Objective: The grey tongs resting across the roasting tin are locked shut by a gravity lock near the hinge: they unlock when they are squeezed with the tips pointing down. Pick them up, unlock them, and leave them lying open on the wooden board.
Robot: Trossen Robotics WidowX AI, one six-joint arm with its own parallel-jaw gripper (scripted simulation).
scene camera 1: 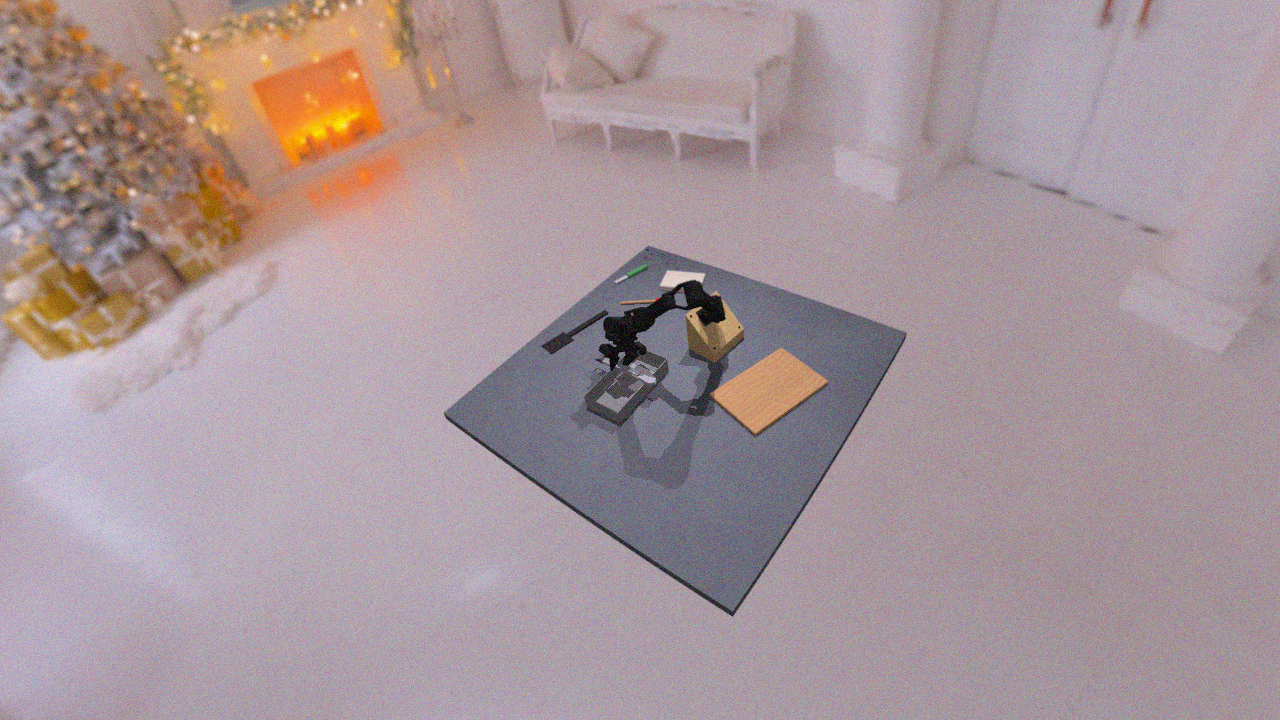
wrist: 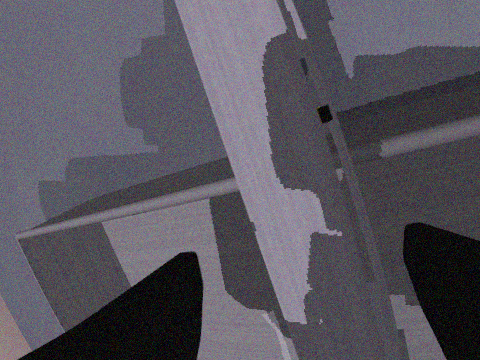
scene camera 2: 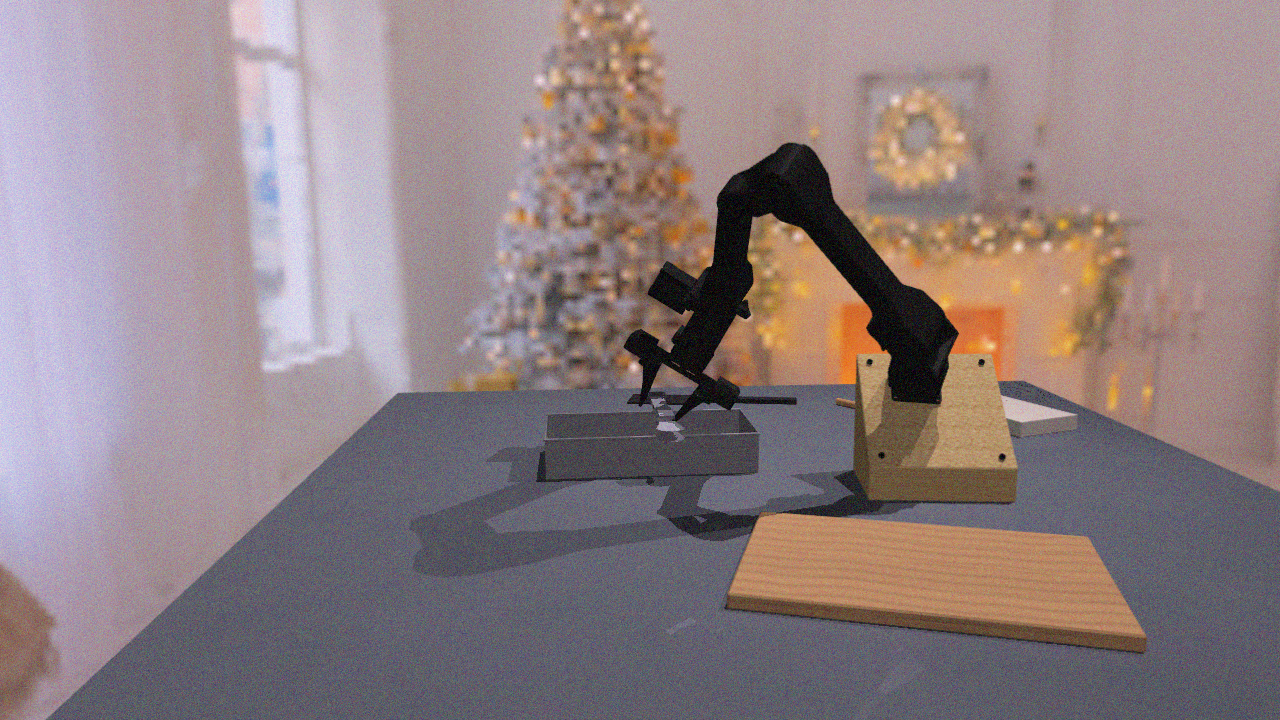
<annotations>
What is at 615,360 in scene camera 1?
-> The gripper.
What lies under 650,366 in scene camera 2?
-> The gripper.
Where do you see a wooden board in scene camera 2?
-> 1055,588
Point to a white pad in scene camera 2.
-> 1023,418
</annotations>
